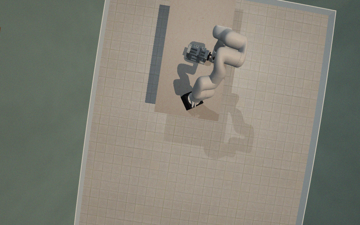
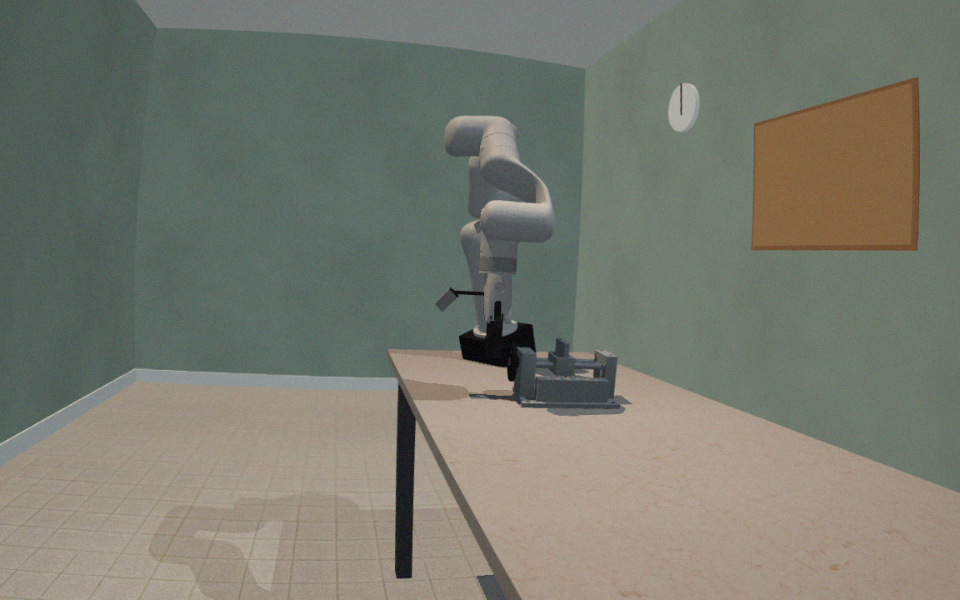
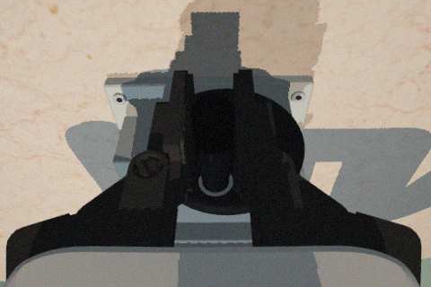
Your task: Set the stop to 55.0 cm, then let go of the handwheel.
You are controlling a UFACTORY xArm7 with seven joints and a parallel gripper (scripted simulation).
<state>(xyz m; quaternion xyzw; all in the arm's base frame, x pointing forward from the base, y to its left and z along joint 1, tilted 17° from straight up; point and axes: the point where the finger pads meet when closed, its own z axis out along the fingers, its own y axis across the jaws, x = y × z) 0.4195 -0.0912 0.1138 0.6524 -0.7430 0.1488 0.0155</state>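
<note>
The stop block is 30 mm ahead of my hand, 140 mm to the left of it and 10 mm below it. Round my hand: crank handle: 10 mm to the left; black handwheel: 20 mm to the left, 10 mm below.
</note>
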